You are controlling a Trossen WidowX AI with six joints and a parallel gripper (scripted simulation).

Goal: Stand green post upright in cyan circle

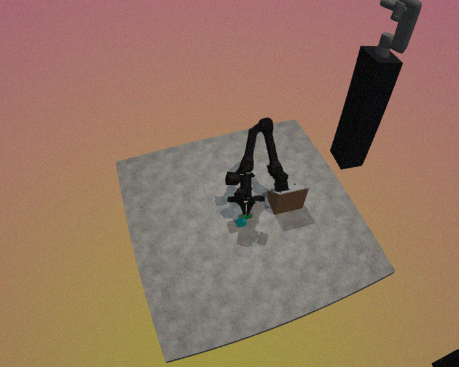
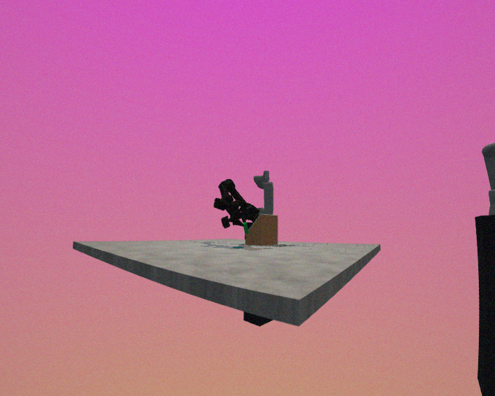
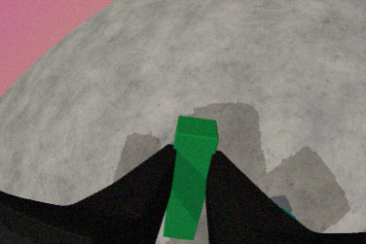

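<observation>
The cyan circle lies 12 cm below my gripper tip, 4 cm to the right of it and 1 cm ahead of it. Round my gripper tip: green post: 2 cm below, 1 cm behind.
</observation>
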